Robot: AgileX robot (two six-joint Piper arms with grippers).
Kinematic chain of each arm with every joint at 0, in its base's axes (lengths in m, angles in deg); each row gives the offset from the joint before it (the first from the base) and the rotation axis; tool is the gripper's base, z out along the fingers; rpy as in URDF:
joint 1: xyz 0 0 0.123 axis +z
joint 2: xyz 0 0 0 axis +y
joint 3: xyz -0.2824 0 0.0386 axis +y
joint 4: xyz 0.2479 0 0.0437 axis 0.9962 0 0.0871
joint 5: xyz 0 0 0 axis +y
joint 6: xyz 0.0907 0 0.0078 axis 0.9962 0 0.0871
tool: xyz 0 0 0 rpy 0 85 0
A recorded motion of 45 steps. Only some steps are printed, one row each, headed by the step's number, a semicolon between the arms.
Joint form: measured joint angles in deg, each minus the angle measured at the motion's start. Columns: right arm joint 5, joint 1, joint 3, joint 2, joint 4, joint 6; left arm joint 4, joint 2, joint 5, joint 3, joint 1, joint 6.
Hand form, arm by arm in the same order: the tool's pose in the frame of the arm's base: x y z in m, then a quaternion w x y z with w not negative. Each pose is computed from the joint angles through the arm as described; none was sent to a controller.
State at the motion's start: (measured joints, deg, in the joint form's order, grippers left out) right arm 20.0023 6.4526 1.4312 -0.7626 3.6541 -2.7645; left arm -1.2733 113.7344 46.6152 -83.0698 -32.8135 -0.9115
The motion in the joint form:
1: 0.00 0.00 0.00 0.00 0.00 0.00; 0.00 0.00 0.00 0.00 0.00 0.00
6: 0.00 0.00 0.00 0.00 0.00 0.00; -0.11 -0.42 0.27 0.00 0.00 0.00
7: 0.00 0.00 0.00 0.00 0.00 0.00; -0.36 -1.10 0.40 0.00 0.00 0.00
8: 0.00 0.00 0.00 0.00 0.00 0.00; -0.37 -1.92 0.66 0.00 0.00 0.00
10: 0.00 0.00 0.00 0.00 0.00 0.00; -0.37 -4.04 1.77 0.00 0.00 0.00
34: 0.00 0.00 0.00 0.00 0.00 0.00; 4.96 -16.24 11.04 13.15 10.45 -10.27
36: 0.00 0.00 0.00 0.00 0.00 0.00; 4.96 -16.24 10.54 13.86 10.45 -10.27
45: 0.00 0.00 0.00 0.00 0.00 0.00; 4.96 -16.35 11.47 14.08 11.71 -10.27
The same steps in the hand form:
1: 0.0526 0.0079 0.1740 0.60262 -0.04677 0.79531 0.04621; 0.3456 -0.2246 0.1904 0.14474 0.26546 0.95170 -0.05344
6: 0.0526 0.0079 0.1740 0.60262 -0.04677 0.79531 0.04621; 0.3447 -0.2242 0.1933 0.14573 0.26494 0.95162 -0.05461
7: 0.0526 0.0079 0.1740 0.60262 -0.04677 0.79531 0.04621; 0.3437 -0.2239 0.1981 0.14972 0.26363 0.95118 -0.05776
8: 0.0526 0.0079 0.1740 0.60262 -0.04677 0.79531 0.04621; 0.3424 -0.2231 0.2038 0.15429 0.26347 0.95040 -0.05930
10: 0.0526 0.0079 0.1740 0.60262 -0.04677 0.79531 0.04621; 0.3382 -0.2204 0.2183 0.16254 0.26339 0.94887 -0.06203
34: 0.0526 0.0079 0.1740 0.60262 -0.04677 0.79531 0.04621; 0.3075 -0.1212 0.2323 0.08973 0.11179 0.98967 0.00277
36: 0.0526 0.0079 0.1740 0.60262 -0.04677 0.79531 0.04621; 0.3063 -0.1207 0.2293 0.08794 0.11210 0.98979 0.00315
45: 0.0526 0.0079 0.1740 0.60262 -0.04677 0.79531 0.04621; 0.3067 -0.1130 0.2287 0.07924 0.10107 0.99170 0.00673

